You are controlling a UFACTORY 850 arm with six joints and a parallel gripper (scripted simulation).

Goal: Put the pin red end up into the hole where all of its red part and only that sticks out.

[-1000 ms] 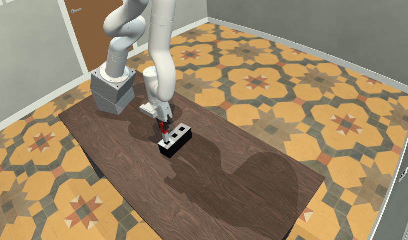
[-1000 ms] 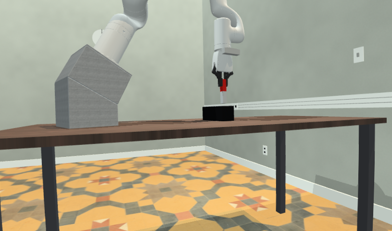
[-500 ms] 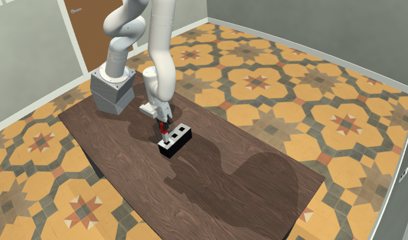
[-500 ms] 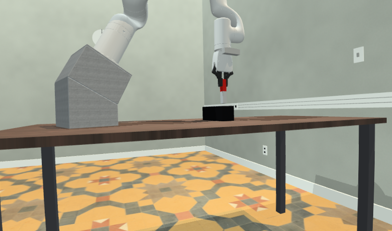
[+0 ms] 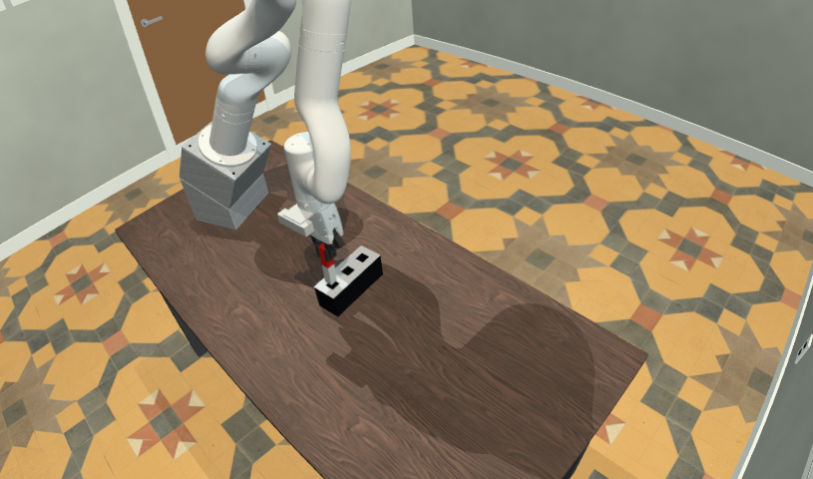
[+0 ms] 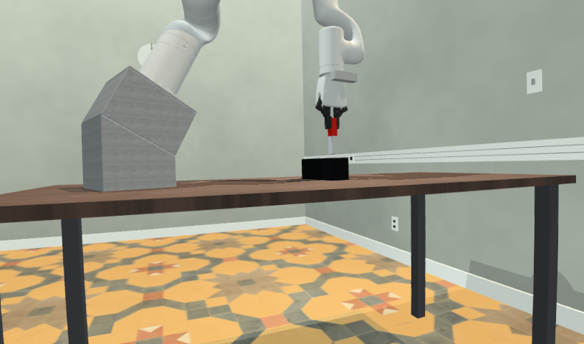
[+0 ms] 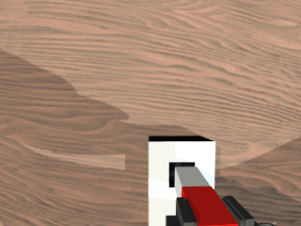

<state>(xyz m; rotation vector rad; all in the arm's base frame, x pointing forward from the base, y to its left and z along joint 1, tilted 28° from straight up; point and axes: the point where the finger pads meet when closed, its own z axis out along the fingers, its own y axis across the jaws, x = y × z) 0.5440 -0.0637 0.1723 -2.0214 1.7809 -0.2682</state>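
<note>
The pin is 2 cm below my hand. The rest, counted from my hand: black block: 15 cm below, 5 cm to the left, 1 cm behind.
</note>
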